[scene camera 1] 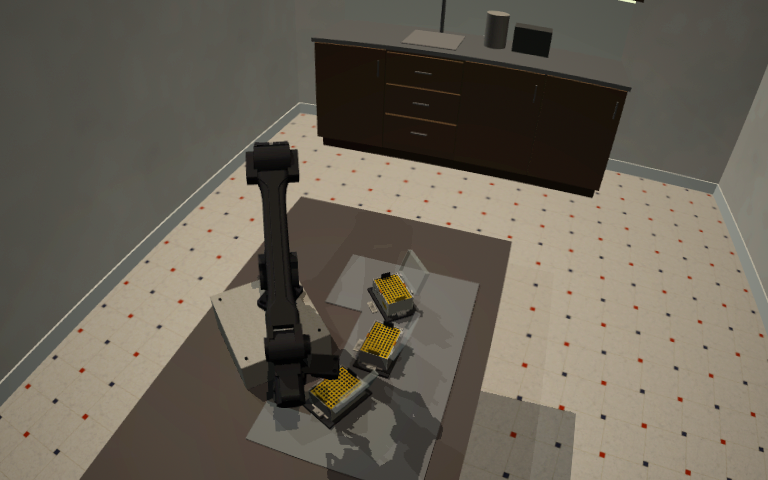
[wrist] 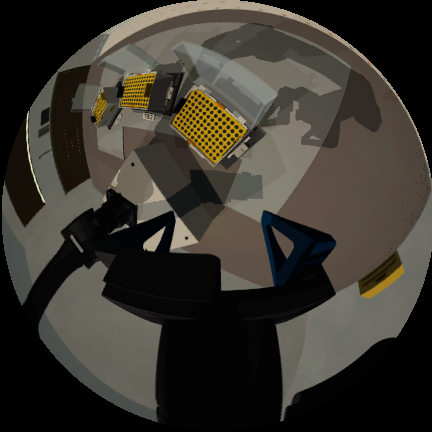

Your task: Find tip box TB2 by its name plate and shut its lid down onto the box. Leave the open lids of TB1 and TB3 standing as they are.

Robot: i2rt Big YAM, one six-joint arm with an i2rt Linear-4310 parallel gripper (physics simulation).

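Where they show: gripper, fingertip midpoint: (wrist: 217, 215); arm's base at its link origin: (wrist: 122, 206).
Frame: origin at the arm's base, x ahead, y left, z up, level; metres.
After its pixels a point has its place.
Note:
Three tip boxes with yellow racks stand in a row, each with its clear lid open. The plate TB2 (wrist: 148, 116) {z -0.115, x 0.235, y 0.034 m} is readable at the middle box (wrist: 137, 91) {z -0.059, x 0.300, y 0.029 m} (scene camera 1: 381, 341) {z -0.060, x 0.305, y 0.036 m}. Its translucent lid (wrist: 129, 58) {z -0.016, x 0.375, y 0.037 m} stands up along the side away from the plate. The nearest box (wrist: 210, 125) {z -0.060, x 0.274, y -0.167 m} (scene camera 1: 336, 390) {z -0.060, x 0.276, y -0.166 m} has its lid (wrist: 232, 82) {z -0.011, x 0.340, y -0.189 m} up. The far box (wrist: 100, 106) {z -0.060, x 0.248, y 0.234 m} (scene camera 1: 392, 291) {z -0.060, x 0.248, y 0.233 m} has its lid (wrist: 85, 96) {z -0.018, x 0.291, y 0.298 m} (scene camera 1: 413, 262) {z 0.001, x 0.275, y 0.321 m} up. I cannot read their plates. My gripper (wrist: 217, 215) {z 0.044, x 0.216, y -0.251 m} is open and empty, apart from the boxes. Its blue fingers are hidden in the scene view.
The boxes stand on a grey board (scene camera 1: 453, 345) {z -0.118, x 0.481, y 0.162 m} over a brown surface (scene camera 1: 481, 260) {z -0.120, x 0.438, y 0.578 m}. The arm's pale base block (scene camera 1: 237, 316) {z -0.002, x -0.066, y -0.119 m} (wrist: 145, 175) {z -0.024, x 0.140, y -0.079 m} is beside them. A yellow block (wrist: 382, 276) shows at the right of the wrist view. A dark cabinet (scene camera 1: 498, 118) stands at the back.

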